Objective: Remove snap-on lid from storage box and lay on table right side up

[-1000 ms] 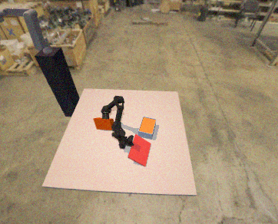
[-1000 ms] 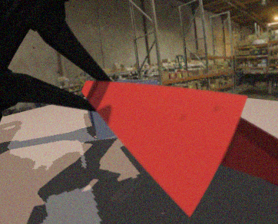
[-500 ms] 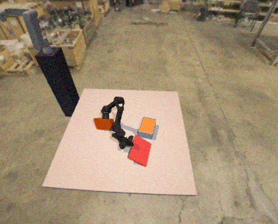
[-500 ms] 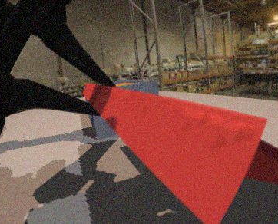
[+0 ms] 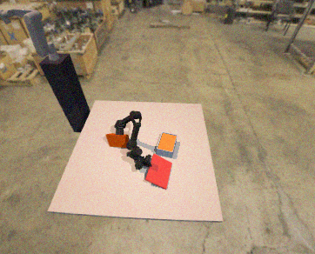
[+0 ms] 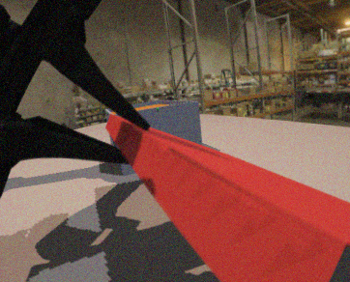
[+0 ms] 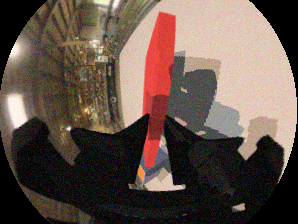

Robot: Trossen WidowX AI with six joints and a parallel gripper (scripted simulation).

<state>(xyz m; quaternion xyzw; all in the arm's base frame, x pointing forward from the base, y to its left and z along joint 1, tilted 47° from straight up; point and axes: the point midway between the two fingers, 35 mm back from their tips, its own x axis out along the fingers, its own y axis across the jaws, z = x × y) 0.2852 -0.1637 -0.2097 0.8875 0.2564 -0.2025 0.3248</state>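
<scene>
Right now my gripper tip is 7 cm short of the red lid, 4 cm above it and 1 cm to the left of it. The rest, counted from my gripper tip: blue-grey storage box (26 cm to the left, 13 cm ahead, 4 cm below).
</scene>
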